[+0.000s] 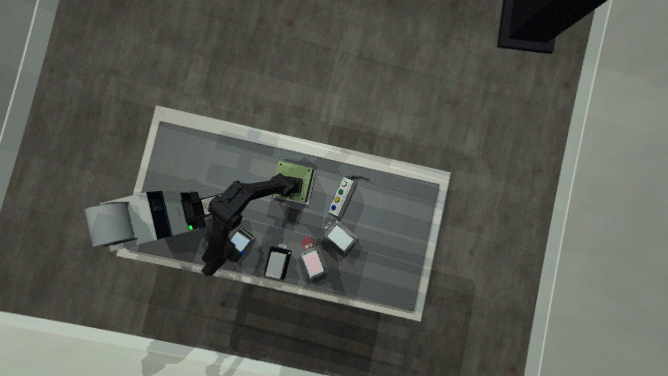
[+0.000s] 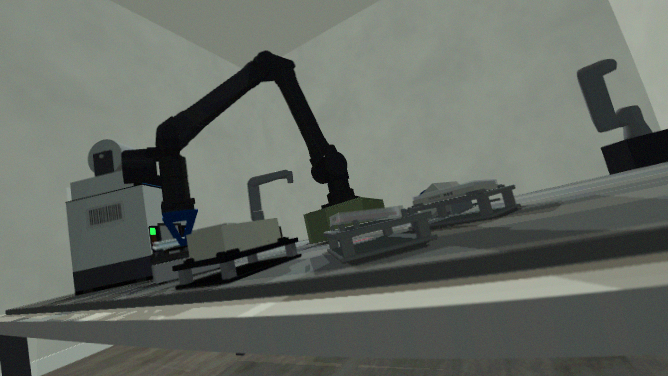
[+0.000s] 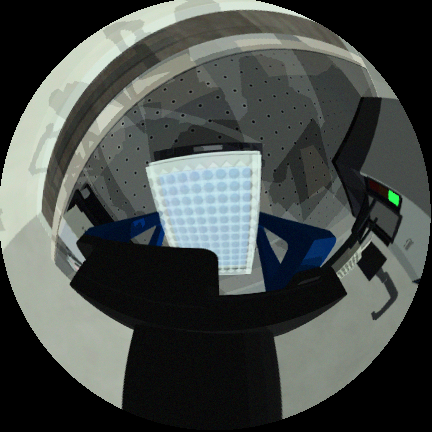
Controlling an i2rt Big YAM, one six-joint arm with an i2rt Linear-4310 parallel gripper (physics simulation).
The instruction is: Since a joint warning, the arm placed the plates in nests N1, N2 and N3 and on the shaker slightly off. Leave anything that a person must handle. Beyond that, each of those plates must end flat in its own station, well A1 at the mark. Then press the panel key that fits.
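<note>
My gripper (image 1: 237,246) (image 2: 179,230) (image 3: 209,216) has blue fingers and is shut on the long sides of a white well plate with pale blue wells (image 1: 240,241) (image 3: 207,209). It holds the plate level and low over a black station (image 3: 207,149) at the front left of the table, next to the grey machine. A grey plate sits in a black nest (image 1: 277,262) (image 2: 233,237). A pink plate (image 1: 311,263) (image 2: 366,216) and a white plate (image 1: 340,238) (image 2: 455,188) sit in grey nests further right. The key panel (image 1: 340,196) has white, green, yellow and blue keys.
A grey machine (image 1: 153,217) (image 2: 109,233) (image 3: 397,201) with a green light stands at the table's left end. The arm is mounted on a green block (image 1: 303,180) (image 2: 322,221). A small red tag (image 1: 306,242) lies by the pink plate. A dark stand (image 2: 633,154) is far right.
</note>
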